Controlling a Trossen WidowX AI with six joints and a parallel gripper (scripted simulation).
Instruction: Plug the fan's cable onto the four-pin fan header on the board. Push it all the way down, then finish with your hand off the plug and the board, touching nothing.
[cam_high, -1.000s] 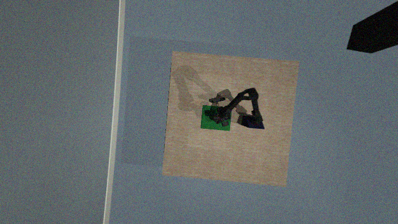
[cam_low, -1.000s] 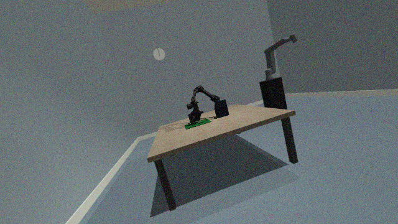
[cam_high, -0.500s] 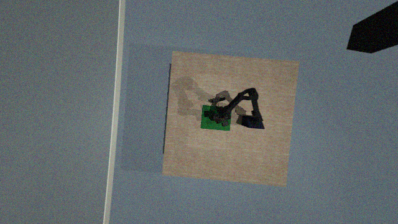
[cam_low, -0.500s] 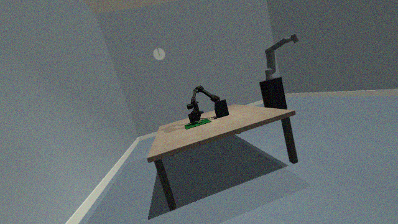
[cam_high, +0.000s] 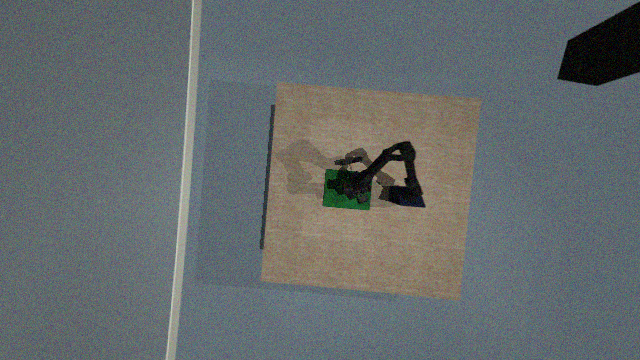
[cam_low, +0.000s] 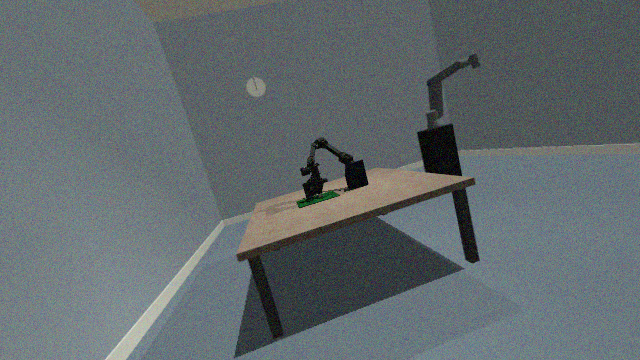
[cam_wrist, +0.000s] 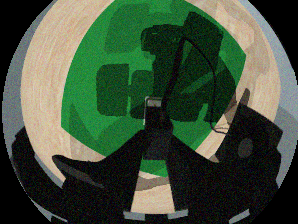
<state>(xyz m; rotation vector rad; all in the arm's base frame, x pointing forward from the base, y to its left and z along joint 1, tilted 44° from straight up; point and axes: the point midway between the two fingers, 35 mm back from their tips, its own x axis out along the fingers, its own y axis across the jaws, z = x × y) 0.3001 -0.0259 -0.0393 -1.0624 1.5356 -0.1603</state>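
The dark plug is 1 cm ahead of my gripper tip and 1 cm above it. The rest, counted from my gripper tip: green board 5 cm below, 4 cm ahead, 3 cm to the left; then dark fan 14 cm to the right, 6 cm ahead, 2 cm above; then white fan header 4 cm below, 1 cm ahead.
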